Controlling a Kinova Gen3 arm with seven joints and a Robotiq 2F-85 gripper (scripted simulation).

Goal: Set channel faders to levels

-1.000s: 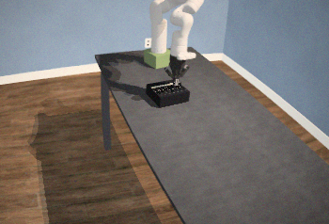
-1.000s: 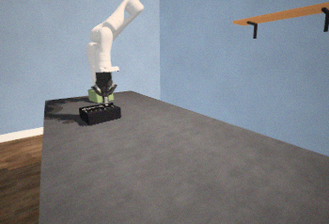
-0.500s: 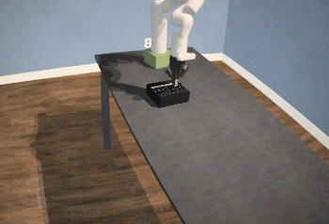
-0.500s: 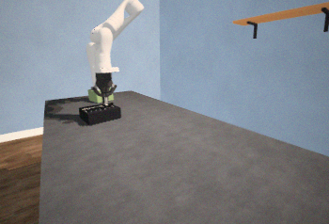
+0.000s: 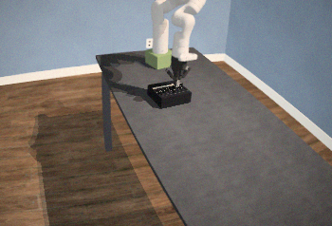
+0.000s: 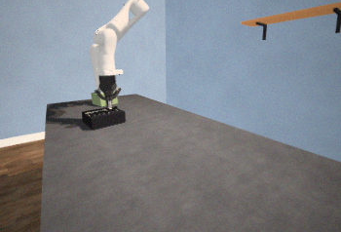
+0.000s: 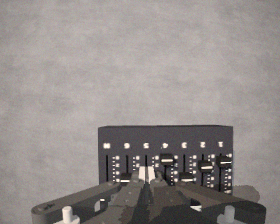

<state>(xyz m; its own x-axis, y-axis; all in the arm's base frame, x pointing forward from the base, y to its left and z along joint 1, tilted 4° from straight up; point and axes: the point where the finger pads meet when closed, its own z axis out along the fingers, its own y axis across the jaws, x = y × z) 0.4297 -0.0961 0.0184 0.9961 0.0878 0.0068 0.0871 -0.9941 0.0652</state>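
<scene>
Now: hand 40 mm to the right of the master fader cap, 30 mm past it and 30 mm above it.
</scene>
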